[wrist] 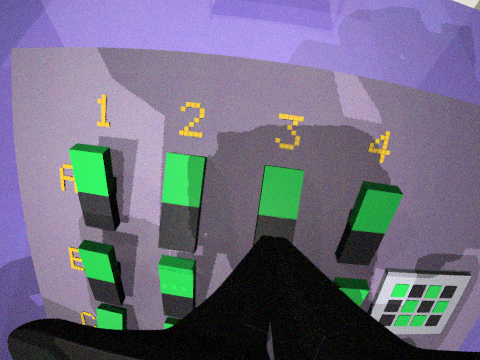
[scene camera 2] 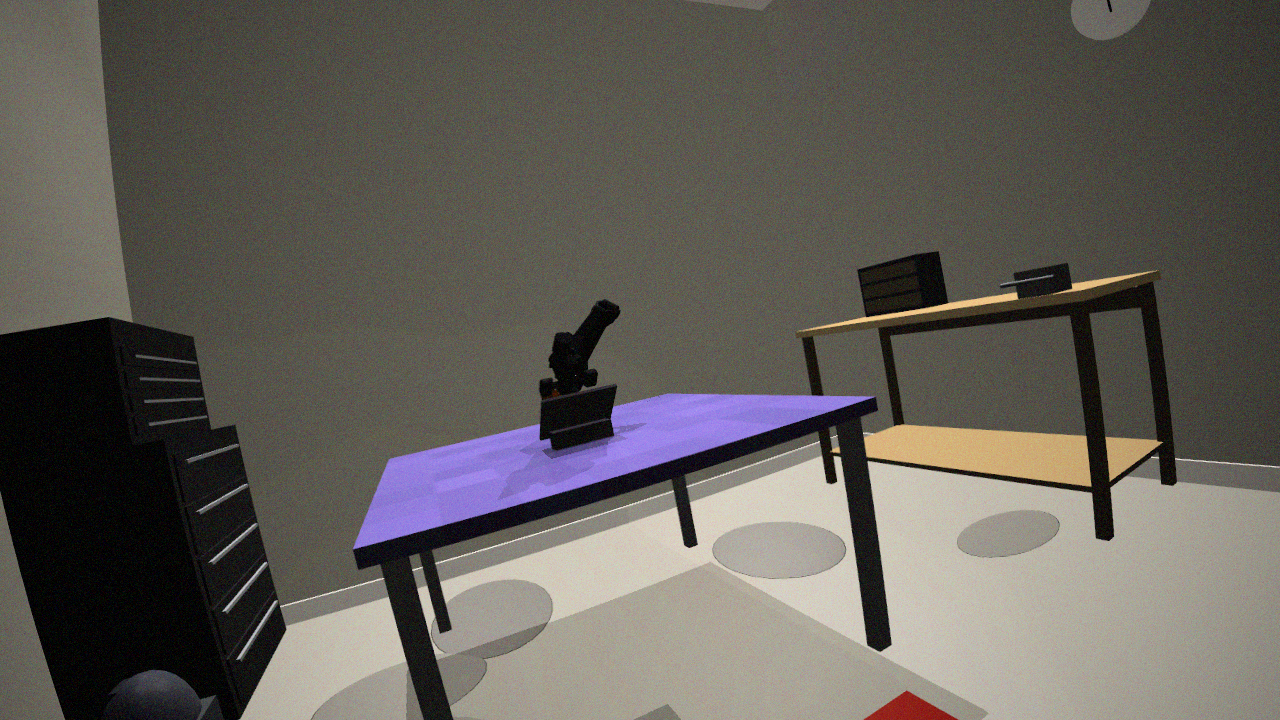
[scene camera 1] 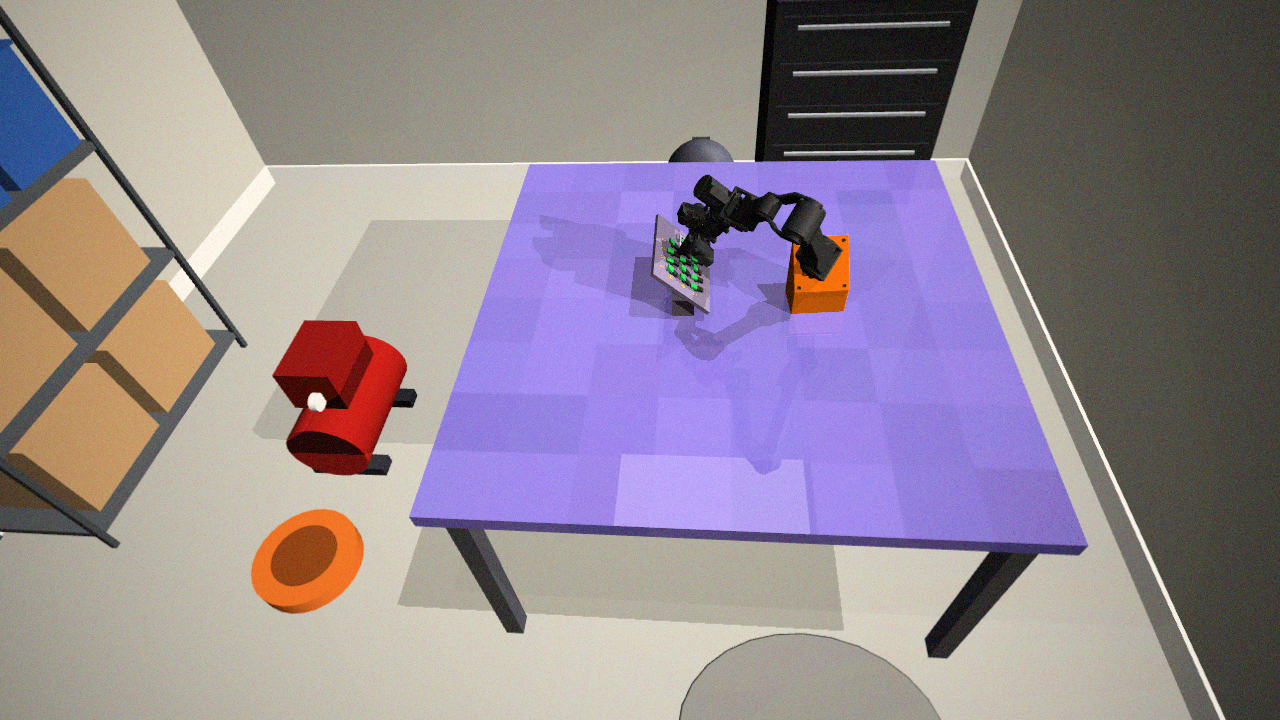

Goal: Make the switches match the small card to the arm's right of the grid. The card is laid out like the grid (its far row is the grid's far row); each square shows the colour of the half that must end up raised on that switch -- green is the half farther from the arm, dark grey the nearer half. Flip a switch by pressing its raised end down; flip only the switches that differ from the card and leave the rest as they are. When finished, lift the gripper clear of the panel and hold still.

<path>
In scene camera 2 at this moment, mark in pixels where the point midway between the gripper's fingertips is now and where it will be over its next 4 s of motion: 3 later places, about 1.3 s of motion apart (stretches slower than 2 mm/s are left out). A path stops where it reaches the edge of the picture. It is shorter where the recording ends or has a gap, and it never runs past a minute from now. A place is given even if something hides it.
The gripper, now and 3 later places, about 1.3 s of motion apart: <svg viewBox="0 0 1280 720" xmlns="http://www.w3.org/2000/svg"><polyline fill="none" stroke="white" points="578,401 576,400 565,395 568,399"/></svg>
</path>
